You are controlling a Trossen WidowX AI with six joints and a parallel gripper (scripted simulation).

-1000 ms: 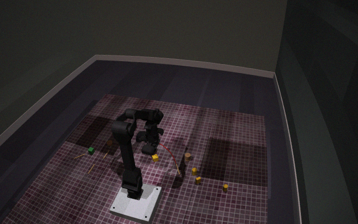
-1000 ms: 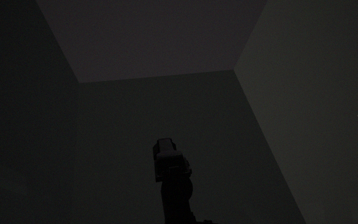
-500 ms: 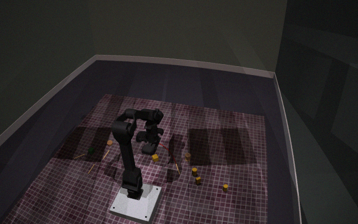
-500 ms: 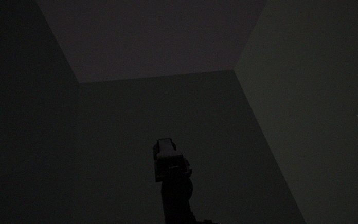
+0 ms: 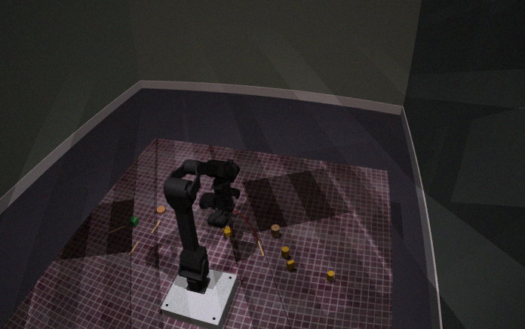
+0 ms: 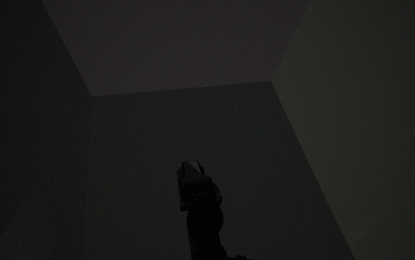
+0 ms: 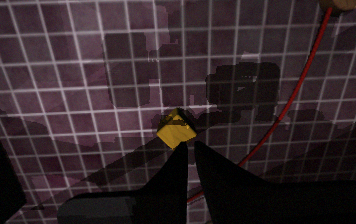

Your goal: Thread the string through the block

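Right now my gripper tip is 40 mm above the yellow wooden block and 10 mm past it. Round my gripper tip: round wooden button (150 mm ahead, 120 mm to the left, 50 mm below); thin wooden stick (140 mm to the right, 60 mm below, 40 mm behind); wooden cylinder (180 mm to the right, 40 mm below, 40 mm ahead).
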